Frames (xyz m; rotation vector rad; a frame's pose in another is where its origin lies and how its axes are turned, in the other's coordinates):
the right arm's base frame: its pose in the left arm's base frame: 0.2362 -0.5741 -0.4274 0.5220 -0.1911 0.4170
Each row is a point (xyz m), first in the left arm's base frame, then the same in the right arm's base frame.
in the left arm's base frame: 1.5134 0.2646 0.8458
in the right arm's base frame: 1.7875 0.6707 0.5574
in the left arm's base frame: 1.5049 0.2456 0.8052
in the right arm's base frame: 1.7621 0.6414 0.5333
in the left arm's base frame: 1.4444 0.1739 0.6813
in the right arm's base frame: 1.6488 0.5564 0.4693
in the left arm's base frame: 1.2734 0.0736 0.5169
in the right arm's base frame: 1.4152 0.4787 0.3936
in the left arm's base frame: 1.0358 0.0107 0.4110
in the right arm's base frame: 1.1508 0.4851 0.3531
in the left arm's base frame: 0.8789 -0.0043 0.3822
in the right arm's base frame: 0.9966 0.5284 0.3476
